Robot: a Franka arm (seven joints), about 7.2 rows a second.
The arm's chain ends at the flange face. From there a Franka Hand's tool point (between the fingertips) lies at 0.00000 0.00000 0.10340 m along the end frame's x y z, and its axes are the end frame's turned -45 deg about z.
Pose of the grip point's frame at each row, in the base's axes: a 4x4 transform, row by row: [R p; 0 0 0 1], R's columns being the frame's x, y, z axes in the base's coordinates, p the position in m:
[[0.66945 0.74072 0.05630 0.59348], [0.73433 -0.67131 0.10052 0.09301], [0.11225 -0.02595 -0.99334 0.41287], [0 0 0 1]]
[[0.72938 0.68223 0.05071 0.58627], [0.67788 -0.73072 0.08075 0.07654], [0.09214 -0.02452 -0.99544 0.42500], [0 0 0 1]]
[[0.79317 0.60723 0.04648 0.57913], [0.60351 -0.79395 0.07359 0.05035], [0.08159 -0.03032 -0.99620 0.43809], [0 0 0 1]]
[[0.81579 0.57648 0.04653 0.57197], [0.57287 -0.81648 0.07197 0.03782], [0.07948 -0.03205 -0.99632 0.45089], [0 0 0 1]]
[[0.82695 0.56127 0.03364 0.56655], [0.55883 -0.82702 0.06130 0.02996], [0.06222 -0.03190 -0.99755 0.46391], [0 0 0 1]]
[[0.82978 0.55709 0.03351 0.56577], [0.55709 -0.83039 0.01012 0.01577], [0.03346 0.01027 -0.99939 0.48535], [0 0 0 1]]
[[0.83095 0.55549 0.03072 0.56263], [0.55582 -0.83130 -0.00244 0.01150], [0.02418 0.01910 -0.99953 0.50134], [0 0 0 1]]
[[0.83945 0.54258 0.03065 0.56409], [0.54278 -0.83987 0.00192 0.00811], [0.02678 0.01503 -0.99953 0.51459], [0 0 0 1]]
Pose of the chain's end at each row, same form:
[[0.99714 0.05040 0.05630 0.58766], [0.04456 -0.99394 0.10052 0.08262], [0.06102 -0.09772 -0.99334 0.51558], [0 0 0 1]]
[[0.99816 -0.03334 0.05071 0.58103], [-0.03736 -0.99603 0.08075 0.06819], [0.04781 -0.08249 -0.99544 0.52793], [0 0 0 1]]
[[0.99023 -0.13148 0.04648 0.57432], [-0.13466 -0.98815 0.07359 0.04274], [0.03625 -0.07913 -0.99620 0.54110], [0 0 0 1]]
[[0.98448 -0.16922 0.04653 0.56716], [-0.17226 -0.98242 0.07197 0.03038], [0.03354 -0.07886 -0.99632 0.55391], [0 0 0 1]]
[[0.98162 -0.18786 0.03364 0.56307], [-0.18964 -0.97994 0.06130 0.02362], [0.02144 -0.06655 -0.99755 0.56706], [0 0 0 1]]
[[0.98067 -0.19282 0.03351 0.56231], [-0.19325 -0.98110 0.01012 0.01472], [0.03092 -0.01640 -0.99939 0.58869], [0 0 0 1]]
[[0.98036 -0.19478 0.03072 0.55945], [-0.19479 -0.98084 -0.00244 0.01175], [0.03060 -0.00359 -0.99953 0.60469], [0 0 0 1]]
[[0.97724 -0.20992 0.03065 0.56092], [-0.21007 -0.97768 0.00192 0.00791], [0.02956 -0.00831 -0.99953 0.61794], [0 0 0 1]]

